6 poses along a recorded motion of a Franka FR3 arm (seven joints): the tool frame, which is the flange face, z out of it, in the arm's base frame.
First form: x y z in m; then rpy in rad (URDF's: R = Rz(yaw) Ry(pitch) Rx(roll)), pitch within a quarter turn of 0, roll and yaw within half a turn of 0.
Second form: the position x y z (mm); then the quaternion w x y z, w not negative. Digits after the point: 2 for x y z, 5 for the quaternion.
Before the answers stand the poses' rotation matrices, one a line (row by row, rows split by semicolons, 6 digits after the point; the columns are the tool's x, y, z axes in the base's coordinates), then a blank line. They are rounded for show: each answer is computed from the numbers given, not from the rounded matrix.
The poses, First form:
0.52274 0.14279 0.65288 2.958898 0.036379 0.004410
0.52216 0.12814 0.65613 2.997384 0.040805 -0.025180
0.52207 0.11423 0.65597 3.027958 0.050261 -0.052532
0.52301 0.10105 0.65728 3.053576 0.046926 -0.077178
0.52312 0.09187 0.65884 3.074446 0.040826 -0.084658
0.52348 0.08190 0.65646 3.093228 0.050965 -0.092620
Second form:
0.999329 0.010944 -0.034964; 0.004407 -0.983319 -0.181836; -0.036371 0.181560 -0.982707
0.998851 -0.019055 -0.043976; -0.025156 -0.989454 -0.142647; -0.040794 0.143590 -0.988796
0.997359 -0.046480 -0.055801; -0.052442 -0.992479 -0.110613; -0.050240 0.113247 -0.992296
0.995926 -0.072692 -0.053366; -0.077017 -0.993482 -0.084039; -0.046909 0.087806 -0.995032
0.995588 -0.081638 -0.046250; -0.084486 -0.994405 -0.063413; -0.040815 0.067040 -0.996915
0.994421 -0.089927 -0.055137; -0.092368 -0.994777 -0.043432; -0.050943 0.048283 -0.997534

522.74 142.79 652.88 0.09124 0.99566 0.00385 -0.01791
522.16 128.14 656.13 0.07176 0.99713 -0.01108 -0.02125
522.07 114.23 655.97 0.05609 0.99776 -0.02479 -0.02657
523.01 101.05 657.28 0.04305 0.99805 -0.03750 -0.02512
523.12 91.87 658.84 0.03267 0.99836 -0.04160 -0.02180
523.48 81.90 656.46 0.02297 0.99834 -0.04565 -0.02656

